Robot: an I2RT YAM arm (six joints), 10 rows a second.
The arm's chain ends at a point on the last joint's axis. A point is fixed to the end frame.
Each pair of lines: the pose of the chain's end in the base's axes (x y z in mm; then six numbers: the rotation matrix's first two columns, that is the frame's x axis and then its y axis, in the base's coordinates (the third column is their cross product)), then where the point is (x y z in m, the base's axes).
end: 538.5 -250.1 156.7 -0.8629 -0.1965 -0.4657 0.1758 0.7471 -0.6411
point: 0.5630 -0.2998 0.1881
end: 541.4 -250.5 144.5 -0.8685 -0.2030 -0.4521 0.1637 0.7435 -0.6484
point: 0.5665 -0.2999 0.1759
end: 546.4 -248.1 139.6 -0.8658 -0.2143 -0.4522 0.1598 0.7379 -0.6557
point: 0.5718 -0.2970 0.1716
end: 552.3 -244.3 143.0 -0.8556 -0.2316 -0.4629 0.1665 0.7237 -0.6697
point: 0.5775 -0.2922 0.1766
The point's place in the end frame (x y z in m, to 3 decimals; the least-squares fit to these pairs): -0.026 -0.053 0.024
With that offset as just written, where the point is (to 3 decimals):
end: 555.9 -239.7 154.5 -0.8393 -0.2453 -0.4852 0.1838 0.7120 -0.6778
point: 0.580 -0.287 0.190
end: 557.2 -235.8 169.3 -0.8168 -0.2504 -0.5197 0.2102 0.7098 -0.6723
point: 0.580 -0.283 0.206
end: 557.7 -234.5 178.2 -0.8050 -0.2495 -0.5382 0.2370 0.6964 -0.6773
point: 0.579 -0.281 0.216
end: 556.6 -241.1 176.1 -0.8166 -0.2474 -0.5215 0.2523 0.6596 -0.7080
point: 0.577 -0.287 0.216
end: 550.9 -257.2 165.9 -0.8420 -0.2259 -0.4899 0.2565 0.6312 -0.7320
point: 0.571 -0.303 0.206
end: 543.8 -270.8 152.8 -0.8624 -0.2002 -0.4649 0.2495 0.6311 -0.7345
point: 0.564 -0.317 0.192
